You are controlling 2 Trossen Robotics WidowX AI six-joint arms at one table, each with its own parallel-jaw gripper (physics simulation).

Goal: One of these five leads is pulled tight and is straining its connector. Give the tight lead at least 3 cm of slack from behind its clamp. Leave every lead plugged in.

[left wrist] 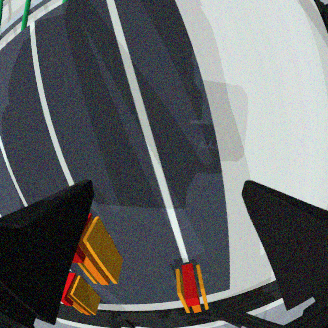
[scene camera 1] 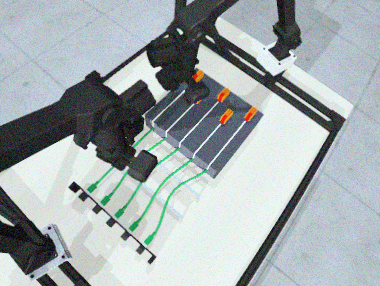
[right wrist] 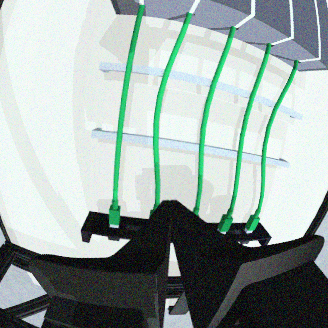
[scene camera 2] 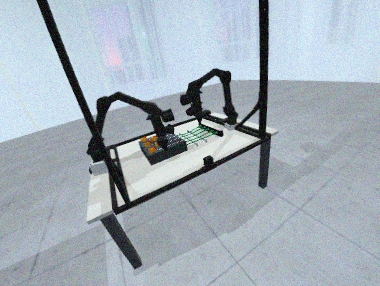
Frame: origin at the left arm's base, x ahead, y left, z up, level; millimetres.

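Seen in the pictures: left gripper, fingertip midpoint: point(left wrist: 170, 188) point(scene camera 1: 179, 94) point(scene camera 2: 165, 147); right gripper, fingertip midpoint: point(scene camera 1: 120, 165) point(right wrist: 168, 206) point(scene camera 2: 200, 123); left arm's base, origin of the base link: point(scene camera 1: 279, 52) point(scene camera 2: 99, 159); right arm's base, origin of the base link: point(scene camera 1: 41, 251) point(scene camera 2: 232, 123).
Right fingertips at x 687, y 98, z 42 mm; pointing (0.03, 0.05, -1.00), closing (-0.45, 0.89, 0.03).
Offsets run from my right fingertips to a thing's top centre. "pt": to the spot under its first point.
Five green leads run from a connector rail {pt dx +133, dy -43, dz -83 mm} point(scene camera 1: 74, 187) point(right wrist: 92, 222) to a dark block {dx -296, dy -27, dz -52 mm} point(scene camera 1: 239, 146) point(scene camera 2: 167, 159), continuing white over its top to orange-and-red clamps. The lead {pt dx -25, dy -55, dz -91 mm} point(right wrist: 121, 115) at the left in the right wrist view is nearly straight; the others bow. Its plug {dx +95, dy -20, dz -88 mm} point(right wrist: 114, 216) sits at the rail. In the left wrist view its white part {pt dx -234, dy -119, dz -52 mm} point(left wrist: 145, 125) runs between the open fingertips of my left gripper point(left wrist: 170, 188) point(scene camera 1: 198, 93), low over the block, to its clamp {dx -336, dy -149, dz -22 mm} point(left wrist: 190, 287). My right gripper point(right wrist: 168, 206) point(scene camera 1: 143, 166) is shut and empty above the leads, hiding two plugs.
Two pale strips point(right wrist: 112, 67) point(right wrist: 107, 134) lie crosswise under the green leads. Neighbouring clamps point(left wrist: 102, 250) point(left wrist: 82, 295) stand by the left finger in the left wrist view. A black frame point(scene camera 1: 295, 192) edges the table. Both arms reach in over the back-left part of scene camera 1.
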